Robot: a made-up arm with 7 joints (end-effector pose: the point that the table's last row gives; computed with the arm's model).
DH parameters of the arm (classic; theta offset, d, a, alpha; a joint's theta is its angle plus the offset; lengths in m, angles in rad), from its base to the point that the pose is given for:
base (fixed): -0.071 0 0 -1.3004
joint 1: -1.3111 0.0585 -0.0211 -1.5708
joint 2: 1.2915 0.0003 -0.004 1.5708
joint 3: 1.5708 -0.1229 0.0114 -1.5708
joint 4: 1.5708 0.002 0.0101 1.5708
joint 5: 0 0.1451 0.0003 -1.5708
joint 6: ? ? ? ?
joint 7: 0 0.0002 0 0
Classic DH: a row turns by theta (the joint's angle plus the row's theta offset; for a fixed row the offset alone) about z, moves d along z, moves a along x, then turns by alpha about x.
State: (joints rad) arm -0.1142 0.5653 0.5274 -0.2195 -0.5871 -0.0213 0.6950
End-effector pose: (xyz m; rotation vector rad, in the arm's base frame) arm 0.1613 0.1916 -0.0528 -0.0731 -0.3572 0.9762
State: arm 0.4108 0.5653 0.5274 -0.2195 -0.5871 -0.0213 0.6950
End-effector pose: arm 0.0902 0.2126 -0.1103 0.2314 0.0861 1.0878
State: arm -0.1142 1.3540 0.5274 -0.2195 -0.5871 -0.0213 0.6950
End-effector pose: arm 0.1750 0.1699 0.0494 0.5983 -0.7270 0.6744
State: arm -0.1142 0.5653 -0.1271 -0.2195 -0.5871 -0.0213 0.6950
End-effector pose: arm 0.1746 0.0913 -0.1182 -0.0552 0.0240 0.4419
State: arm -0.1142 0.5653 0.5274 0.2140 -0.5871 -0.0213 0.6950
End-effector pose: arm 0.1500 0.2309 -0.1177 -0.0355 0.0208 1.2225
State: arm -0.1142 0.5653 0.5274 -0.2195 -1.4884 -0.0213 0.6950
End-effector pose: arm 0.1613 0.1921 -0.0530 -0.9676 -0.1439 0.7709
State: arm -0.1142 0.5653 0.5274 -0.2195 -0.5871 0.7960 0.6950
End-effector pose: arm 0.1600 0.1912 -0.0790 0.0973 0.4765 0.9680
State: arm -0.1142 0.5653 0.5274 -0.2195 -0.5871 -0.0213 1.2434
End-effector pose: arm 0.1613 0.1916 -0.0528 -0.1772 -0.3437 1.5180
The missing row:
joint 6: -1.5708 0 0.033 1.5708
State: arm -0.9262 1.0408 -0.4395 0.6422 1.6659 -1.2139 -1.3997
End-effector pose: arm 0.2424 0.1698 -0.0754 -1.7880 -1.3151 1.5032
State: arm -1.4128 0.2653 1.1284 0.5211 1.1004 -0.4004 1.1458
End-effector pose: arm 0.2619 0.1826 0.0297 0.1841 -0.9056 1.8083
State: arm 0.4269 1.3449 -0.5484 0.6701 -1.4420 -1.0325 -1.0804
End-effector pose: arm 0.0153 0.2864 -0.1404 0.2858 0.5129 -0.6496
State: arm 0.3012 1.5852 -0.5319 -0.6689 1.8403 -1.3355 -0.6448
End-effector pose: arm 0.0352 0.1136 -0.1352 -1.1314 0.3468 1.9551
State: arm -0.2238 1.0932 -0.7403 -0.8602 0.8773 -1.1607 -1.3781
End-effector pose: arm 0.0639 0.0163 -0.0800 -1.7387 0.8437 1.9629
